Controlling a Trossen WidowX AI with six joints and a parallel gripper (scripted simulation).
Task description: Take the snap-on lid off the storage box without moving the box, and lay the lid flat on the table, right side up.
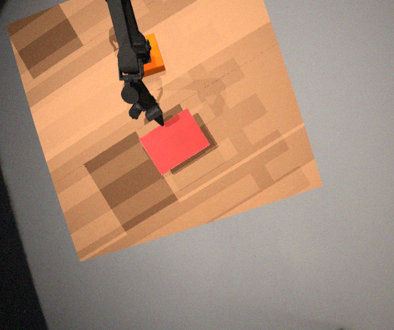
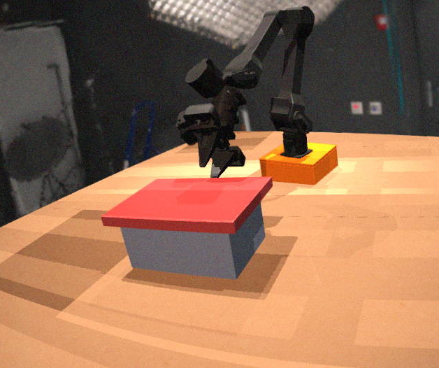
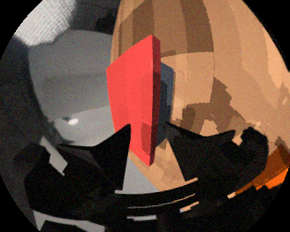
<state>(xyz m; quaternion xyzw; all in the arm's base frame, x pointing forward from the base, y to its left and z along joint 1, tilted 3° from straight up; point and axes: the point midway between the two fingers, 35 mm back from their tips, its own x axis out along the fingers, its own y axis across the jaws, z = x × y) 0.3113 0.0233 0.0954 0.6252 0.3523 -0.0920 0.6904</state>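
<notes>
Right now my gripper tip is 80 mm short of the red lid, 40 mm to the right of it and 10 mm above it. Round my gripper tip: storage box 80 mm ahead, 40 mm to the left, 70 mm below.
</notes>
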